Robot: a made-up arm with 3 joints. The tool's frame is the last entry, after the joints. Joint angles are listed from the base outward.
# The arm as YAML. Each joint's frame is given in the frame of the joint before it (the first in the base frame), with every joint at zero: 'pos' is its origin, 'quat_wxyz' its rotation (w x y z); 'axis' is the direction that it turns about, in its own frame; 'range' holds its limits. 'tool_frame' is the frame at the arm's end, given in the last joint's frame.
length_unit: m
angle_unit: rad
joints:
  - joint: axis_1
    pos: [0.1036, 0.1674, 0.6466]
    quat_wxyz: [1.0, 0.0, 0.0, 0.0]
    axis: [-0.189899, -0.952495, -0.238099]
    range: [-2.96, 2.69]
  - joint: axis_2
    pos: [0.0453, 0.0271, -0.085]
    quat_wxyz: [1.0, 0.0, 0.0, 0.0]
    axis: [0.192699, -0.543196, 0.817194]
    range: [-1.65, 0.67]
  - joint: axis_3
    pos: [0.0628, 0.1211, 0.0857]
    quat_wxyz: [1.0, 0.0, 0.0, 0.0]
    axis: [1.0, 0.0, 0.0]
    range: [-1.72, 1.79]
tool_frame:
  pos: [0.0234, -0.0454, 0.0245]
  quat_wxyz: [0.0, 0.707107, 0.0, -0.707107]
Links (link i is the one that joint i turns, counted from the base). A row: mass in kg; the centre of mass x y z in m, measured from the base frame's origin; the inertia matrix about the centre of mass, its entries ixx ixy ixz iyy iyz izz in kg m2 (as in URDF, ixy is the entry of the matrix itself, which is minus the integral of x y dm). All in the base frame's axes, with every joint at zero. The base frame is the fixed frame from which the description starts. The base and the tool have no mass.
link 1: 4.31; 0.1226 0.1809 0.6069; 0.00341 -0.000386 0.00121 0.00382 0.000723 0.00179
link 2: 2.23; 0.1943 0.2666 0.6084; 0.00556 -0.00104 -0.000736 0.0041 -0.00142 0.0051
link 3: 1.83; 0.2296 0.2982 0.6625; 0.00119 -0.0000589 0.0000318 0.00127 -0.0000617 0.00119
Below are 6 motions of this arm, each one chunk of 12 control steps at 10 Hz.
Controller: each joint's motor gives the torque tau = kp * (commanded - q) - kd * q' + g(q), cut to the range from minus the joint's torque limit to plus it. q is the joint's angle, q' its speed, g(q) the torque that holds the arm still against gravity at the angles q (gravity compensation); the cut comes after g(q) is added. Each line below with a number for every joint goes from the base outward.
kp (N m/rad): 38 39 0.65
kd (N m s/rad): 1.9 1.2 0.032
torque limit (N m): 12 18 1.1
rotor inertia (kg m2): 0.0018 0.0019 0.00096
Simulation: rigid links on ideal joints. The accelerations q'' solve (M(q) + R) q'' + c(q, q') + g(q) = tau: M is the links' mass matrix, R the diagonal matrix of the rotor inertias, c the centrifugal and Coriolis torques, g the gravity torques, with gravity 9.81 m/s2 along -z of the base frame. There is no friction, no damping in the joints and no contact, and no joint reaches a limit. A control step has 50 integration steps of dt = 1/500 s. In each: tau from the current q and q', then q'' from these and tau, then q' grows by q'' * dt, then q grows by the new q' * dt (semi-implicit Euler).
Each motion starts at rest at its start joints. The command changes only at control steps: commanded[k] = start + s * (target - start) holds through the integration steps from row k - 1 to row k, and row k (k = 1, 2, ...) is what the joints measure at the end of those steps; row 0 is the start. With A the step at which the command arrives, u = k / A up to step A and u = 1 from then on. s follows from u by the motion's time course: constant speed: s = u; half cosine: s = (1 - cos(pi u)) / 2; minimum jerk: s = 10 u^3 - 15 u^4 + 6 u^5; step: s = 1 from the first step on.
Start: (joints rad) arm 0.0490 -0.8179 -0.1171
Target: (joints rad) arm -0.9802 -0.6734 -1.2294
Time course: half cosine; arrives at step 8
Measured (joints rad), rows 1 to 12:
1: 0.0202 -0.8104 -0.1561
2: -0.0813 -0.7929 -0.2828
3: -0.2540 -0.7725 -0.4769
4: -0.4612 -0.7486 -0.6995
5: -0.6661 -0.7216 -0.9298
6: -0.8395 -0.6970 -1.1370
7: -0.9568 -0.6801 -1.2828
8: -0.9997 -0.6743 -1.3397
9: -0.9899 -0.6742 -1.2918
10: -0.9762 -0.6728 -1.2075
11: -0.9759 -0.6728 -1.1894
12: -0.9801 -0.6737 -1.2238

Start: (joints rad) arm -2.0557 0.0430 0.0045
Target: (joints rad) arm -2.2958 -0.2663 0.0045
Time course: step
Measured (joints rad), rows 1 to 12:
1: -2.2587 -0.3026 -0.3303
2: -2.3190 -0.3163 0.0323
3: -2.3007 -0.2419 0.1644
4: -2.2935 -0.2704 -0.0167
5: -2.2944 -0.2673 -0.0460
6: -2.2957 -0.2643 -0.0025
7: -2.2962 -0.2674 0.0189
8: -2.2960 -0.2665 0.0128
9: -2.2957 -0.2660 0.0013
10: -2.2957 -0.2663 0.0003
11: -2.2958 -0.2663 0.0046
12: -2.2958 -0.2663 0.0061

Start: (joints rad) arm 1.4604 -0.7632 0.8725
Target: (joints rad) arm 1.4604 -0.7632 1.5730
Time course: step
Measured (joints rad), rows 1 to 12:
1: 1.4714 -0.7616 1.3439
2: 1.4562 -0.7653 1.7338
3: 1.4497 -0.7629 1.7047
4: 1.4591 -0.7636 1.5623
5: 1.4649 -0.7629 1.5184
6: 1.4625 -0.7629 1.5547
7: 1.4592 -0.7634 1.5874
8: 1.4591 -0.7633 1.5864
9: 1.4604 -0.7632 1.5725
10: 1.4609 -0.7632 1.5672
11: 1.4606 -0.7632 1.5709
12: 1.4603 -0.7632 1.5746

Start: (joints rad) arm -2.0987 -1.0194 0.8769
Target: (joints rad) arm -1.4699 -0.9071 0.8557
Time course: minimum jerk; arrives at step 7
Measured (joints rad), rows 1 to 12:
1: -2.0885 -1.0173 0.8914
2: -2.0274 -1.0050 0.9494
3: -1.8902 -0.9792 0.9828
4: -1.7081 -0.9471 0.9164
5: -1.5464 -0.9185 0.7917
6: -1.4584 -0.9026 0.7142
7: -1.4490 -0.9029 0.7401
8: -1.4686 -0.9082 0.8444
9: -1.4772 -0.9089 0.9115
10: -1.4734 -0.9075 0.8896
11: -1.4685 -0.9067 0.8446
12: -1.4678 -0.9066 0.8351

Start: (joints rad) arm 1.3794 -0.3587 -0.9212
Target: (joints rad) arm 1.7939 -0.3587 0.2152
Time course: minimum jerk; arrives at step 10
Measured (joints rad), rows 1 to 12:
1: 1.3824 -0.3587 -0.9160
2: 1.4007 -0.3589 -0.8782
3: 1.4435 -0.3590 -0.7695
4: 1.5088 -0.3593 -0.5844
5: 1.5863 -0.3595 -0.3583
6: 1.6631 -0.3596 -0.1384
7: 1.7277 -0.3594 0.0400
8: 1.7717 -0.3590 0.1580
9: 1.7923 -0.3588 0.2119
10: 1.7952 -0.3587 0.2188
11: 1.7939 -0.3587 0.2149
12: 1.7938 -0.3587 0.2146

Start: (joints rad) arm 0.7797 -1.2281 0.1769
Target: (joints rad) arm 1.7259 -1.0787 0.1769
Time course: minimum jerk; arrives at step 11
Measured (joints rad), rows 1 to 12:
1: 0.7838 -1.2275 0.1810
2: 0.8113 -1.2230 0.2010
3: 0.8847 -1.2107 0.2225
4: 1.0067 -1.1901 0.2147
5: 1.1641 -1.1645 0.1791
6: 1.3340 -1.1373 0.1421
7: 1.4913 -1.1122 0.1237
8: 1.6169 -1.0925 0.1241
9: 1.6986 -1.0803 0.1313
10: 1.7338 -1.0759 0.1393
11: 1.7344 -1.0771 0.1533
12: 1.7253 -1.0793 0.1776

